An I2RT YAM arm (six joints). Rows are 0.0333 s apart.
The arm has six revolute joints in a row. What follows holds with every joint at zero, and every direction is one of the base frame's.
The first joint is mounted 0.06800 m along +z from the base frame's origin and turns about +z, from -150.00 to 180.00 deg.
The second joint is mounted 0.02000 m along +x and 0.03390 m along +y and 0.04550 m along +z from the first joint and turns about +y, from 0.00 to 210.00 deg.
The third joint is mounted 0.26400 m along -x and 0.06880 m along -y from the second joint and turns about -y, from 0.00 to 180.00 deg.
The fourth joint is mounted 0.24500 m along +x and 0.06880 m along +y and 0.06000 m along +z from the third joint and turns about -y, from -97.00 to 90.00 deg.
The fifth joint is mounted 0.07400 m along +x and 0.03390 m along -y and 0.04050 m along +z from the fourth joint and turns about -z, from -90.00 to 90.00 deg.
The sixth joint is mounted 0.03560 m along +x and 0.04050 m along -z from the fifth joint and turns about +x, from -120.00 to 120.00 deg.
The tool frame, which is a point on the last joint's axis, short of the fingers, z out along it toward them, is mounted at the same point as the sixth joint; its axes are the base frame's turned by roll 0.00, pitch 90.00 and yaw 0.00 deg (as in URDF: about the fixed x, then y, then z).
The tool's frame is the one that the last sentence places.
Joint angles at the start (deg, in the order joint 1, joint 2, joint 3, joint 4, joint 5, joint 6):
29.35 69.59 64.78 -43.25 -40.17 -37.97
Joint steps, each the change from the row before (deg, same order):
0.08 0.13 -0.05 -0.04 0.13 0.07
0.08 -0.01 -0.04 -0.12 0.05 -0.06
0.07 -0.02 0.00 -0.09 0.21 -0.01
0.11 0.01 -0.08 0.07 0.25 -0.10
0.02 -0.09 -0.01 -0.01 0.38 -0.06
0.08 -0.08 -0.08 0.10 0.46 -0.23
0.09 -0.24 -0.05 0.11 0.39 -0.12
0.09 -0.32 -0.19 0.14 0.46 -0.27
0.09 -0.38 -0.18 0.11 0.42 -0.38
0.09 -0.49 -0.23 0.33 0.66 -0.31
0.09 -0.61 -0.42 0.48 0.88 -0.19
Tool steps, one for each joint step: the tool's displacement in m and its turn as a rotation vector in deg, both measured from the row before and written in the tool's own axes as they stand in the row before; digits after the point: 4 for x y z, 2 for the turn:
0.0005 -0.0001 0.0009 -0.07 0.21 0.17
0.0002 0.0004 0.0003 -0.10 0.12 -0.01
0.0000 0.0003 0.0001 0.08 0.17 -0.01
0.0002 0.0001 0.0005 0.10 0.16 -0.15
0.0000 0.0001 -0.0003 0.32 0.19 -0.12
0.0001 0.0002 0.0001 0.34 0.22 -0.34
-0.0004 0.0006 -0.0006 0.38 0.05 -0.36
0.0001 0.0009 -0.0006 0.42 0.12 -0.49
-0.0001 0.0011 -0.0009 0.41 0.07 -0.62
-0.0003 0.0010 -0.0012 0.74 0.05 -0.72
0.0003 0.0012 -0.0012 0.95 0.13 -0.64

